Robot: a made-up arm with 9 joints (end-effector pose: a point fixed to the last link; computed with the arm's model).
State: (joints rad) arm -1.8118 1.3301 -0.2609 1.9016 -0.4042 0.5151 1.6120 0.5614 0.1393
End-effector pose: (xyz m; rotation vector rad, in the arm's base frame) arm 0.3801 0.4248 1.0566 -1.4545 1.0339 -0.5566
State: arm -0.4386 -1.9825 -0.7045 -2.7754 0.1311 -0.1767 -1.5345 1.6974 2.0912
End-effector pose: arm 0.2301 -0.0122 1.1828 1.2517 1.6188 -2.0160
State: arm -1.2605 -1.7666 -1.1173 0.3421 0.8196 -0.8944 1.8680 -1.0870 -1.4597
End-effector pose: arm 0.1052 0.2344 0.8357 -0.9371 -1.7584 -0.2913
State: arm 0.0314 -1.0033 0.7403 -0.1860 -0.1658 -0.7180 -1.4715 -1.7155 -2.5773
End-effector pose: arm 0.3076 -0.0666 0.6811 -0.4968 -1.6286 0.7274
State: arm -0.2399 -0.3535 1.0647 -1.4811 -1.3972 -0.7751 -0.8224 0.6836 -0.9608
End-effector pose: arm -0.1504 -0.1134 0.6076 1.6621 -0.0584 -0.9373
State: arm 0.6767 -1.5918 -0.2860 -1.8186 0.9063 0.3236 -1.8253 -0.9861 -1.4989
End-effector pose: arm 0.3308 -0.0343 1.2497 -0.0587 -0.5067 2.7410
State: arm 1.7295 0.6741 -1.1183 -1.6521 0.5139 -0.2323 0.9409 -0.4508 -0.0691
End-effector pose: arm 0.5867 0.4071 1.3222 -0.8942 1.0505 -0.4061
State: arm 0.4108 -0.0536 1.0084 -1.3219 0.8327 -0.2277 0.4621 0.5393 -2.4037
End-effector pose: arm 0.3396 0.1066 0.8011 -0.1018 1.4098 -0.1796
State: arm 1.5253 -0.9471 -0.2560 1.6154 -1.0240 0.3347 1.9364 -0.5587 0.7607
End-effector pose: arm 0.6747 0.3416 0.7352 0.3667 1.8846 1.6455
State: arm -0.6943 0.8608 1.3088 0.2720 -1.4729 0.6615 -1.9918 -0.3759 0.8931
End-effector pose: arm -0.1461 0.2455 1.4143 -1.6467 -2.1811 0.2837
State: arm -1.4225 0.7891 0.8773 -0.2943 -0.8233 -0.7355 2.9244 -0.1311 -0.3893
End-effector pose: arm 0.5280 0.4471 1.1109 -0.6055 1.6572 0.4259
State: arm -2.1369 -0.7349 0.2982 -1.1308 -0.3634 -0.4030 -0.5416 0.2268 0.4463
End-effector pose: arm -0.1963 0.0315 0.9966 -0.2382 0.6757 -2.3934
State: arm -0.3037 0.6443 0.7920 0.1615 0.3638 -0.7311 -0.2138 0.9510 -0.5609
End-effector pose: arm 0.1375 0.0715 1.0668 0.6236 0.2333 0.3722
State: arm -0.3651 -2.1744 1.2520 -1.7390 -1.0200 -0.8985 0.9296 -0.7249 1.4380
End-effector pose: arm 0.5897 -0.1823 1.0647 -2.9008 0.6010 -0.5315
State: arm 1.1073 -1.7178 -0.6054 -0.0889 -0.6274 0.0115 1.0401 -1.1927 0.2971
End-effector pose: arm -0.0145 0.2664 0.8777 -1.7766 -1.1769 0.0382
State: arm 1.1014 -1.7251 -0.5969 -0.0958 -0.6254 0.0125 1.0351 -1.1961 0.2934
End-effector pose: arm -0.0136 0.2681 0.8784 -1.7841 -1.1613 0.0422
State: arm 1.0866 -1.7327 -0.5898 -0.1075 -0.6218 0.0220 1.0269 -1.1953 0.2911
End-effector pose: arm -0.0134 0.2707 0.8822 -1.7927 -1.1321 0.0505
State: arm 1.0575 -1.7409 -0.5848 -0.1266 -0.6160 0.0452 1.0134 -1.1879 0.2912
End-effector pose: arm -0.0141 0.2749 0.8907 -1.8023 -1.0814 0.0652
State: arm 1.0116 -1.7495 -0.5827 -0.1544 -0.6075 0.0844 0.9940 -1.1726 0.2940
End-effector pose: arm -0.0150 0.2811 0.9050 -1.8095 -1.0056 0.0866
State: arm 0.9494 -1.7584 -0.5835 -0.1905 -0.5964 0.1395 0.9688 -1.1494 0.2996
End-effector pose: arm -0.0151 0.2893 0.9253 -1.8094 -0.9062 0.1127
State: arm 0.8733 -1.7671 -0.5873 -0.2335 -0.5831 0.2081 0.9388 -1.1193 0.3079
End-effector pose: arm -0.0130 0.2988 0.9509 -1.7962 -0.7886 0.1396
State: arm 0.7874 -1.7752 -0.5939 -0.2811 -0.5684 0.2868 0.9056 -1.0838 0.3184
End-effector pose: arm -0.0074 0.3085 0.9805 -1.7658 -0.6609 0.1628
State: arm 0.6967 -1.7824 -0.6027 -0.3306 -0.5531 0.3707 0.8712 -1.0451 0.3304
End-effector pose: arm 0.0019 0.3168 1.0119 -1.7180 -0.5328 0.1778
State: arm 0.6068 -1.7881 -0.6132 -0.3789 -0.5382 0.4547 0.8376 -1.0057 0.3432
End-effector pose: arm 0.0142 0.3224 1.0427 -1.6564 -0.4133 0.1826
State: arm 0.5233 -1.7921 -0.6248 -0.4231 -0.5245 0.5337 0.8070 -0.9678 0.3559
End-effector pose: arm 0.0275 0.3245 1.0707 -1.5876 -0.3100 0.1772
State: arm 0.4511 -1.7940 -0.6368 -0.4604 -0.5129 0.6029 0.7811 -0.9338 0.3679
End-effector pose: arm 0.0401 0.3238 1.0941 -1.5205 -0.2273 0.1645
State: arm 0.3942 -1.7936 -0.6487 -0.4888 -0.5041 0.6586 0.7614 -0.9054 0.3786
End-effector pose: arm 0.0502 0.3214 1.1120 -1.4631 -0.1673 0.1488
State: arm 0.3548 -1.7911 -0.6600 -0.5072 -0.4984 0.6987 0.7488 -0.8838 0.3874
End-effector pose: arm 0.0568 0.3185 1.1243 -1.4210 -0.1294 0.1343
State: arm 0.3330 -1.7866 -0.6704 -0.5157 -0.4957 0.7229 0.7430 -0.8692 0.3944
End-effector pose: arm 0.0598 0.3163 1.1314 -1.3965 -0.1118 0.1240
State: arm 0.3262 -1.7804 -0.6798 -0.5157 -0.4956 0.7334 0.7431 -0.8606 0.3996
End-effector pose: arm 0.0597 0.3150 1.1344 -1.3879 -0.1105 0.1184
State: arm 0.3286 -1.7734 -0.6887 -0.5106 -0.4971 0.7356 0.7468 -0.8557 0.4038
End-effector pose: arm 0.0578 0.3144 1.1348 -1.3889 -0.1193 0.1161
